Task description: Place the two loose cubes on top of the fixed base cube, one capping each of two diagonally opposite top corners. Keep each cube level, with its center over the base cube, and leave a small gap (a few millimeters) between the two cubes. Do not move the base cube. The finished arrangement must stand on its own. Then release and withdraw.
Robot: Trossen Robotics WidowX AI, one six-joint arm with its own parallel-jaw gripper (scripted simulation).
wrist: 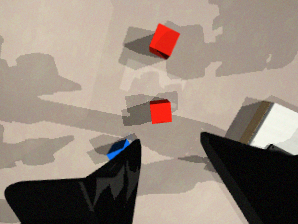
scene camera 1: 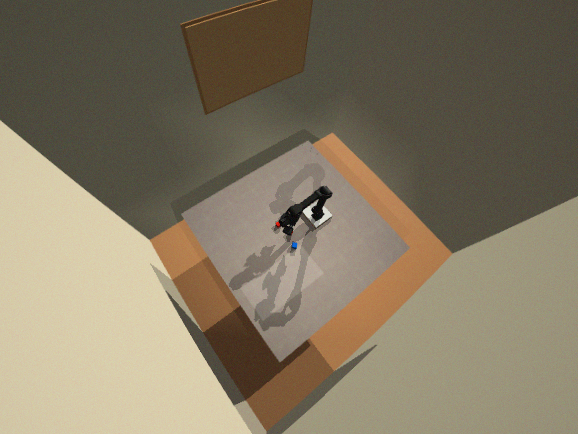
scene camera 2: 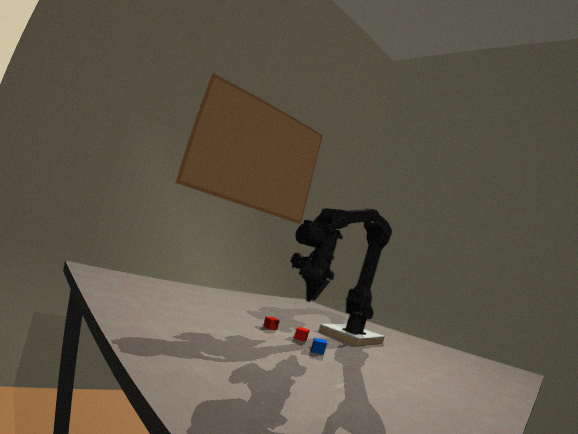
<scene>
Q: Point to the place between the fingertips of my gripper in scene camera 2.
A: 310, 300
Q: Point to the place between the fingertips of my gripper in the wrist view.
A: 170, 140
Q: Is my gripper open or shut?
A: Open.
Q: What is my gripper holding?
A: Nothing.
</scene>
